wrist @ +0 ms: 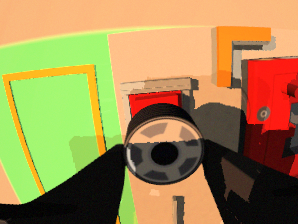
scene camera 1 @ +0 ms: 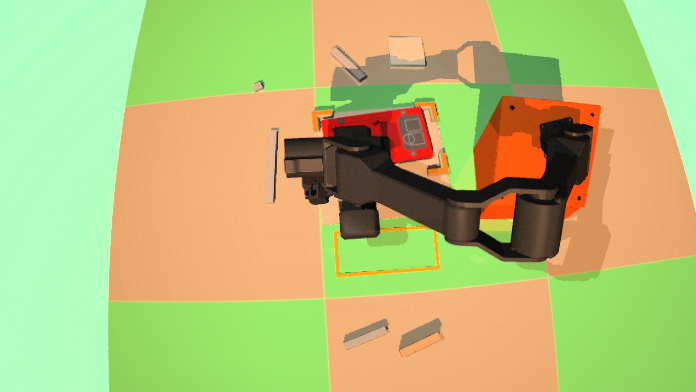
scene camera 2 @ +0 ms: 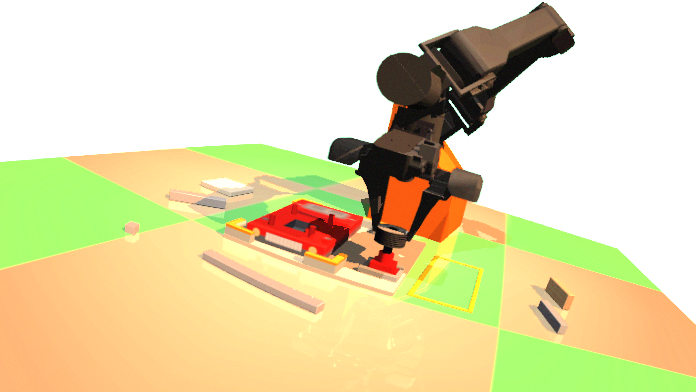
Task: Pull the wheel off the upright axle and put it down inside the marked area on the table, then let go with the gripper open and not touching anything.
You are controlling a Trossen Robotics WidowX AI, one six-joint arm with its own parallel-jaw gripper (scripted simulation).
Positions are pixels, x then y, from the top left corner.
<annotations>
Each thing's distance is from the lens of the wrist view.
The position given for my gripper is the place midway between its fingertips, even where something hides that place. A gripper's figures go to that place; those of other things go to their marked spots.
my gripper [wrist: 162, 149]: 0.10 m
dark ribbed wheel [wrist: 159, 123]: 0.08 m
</annotations>
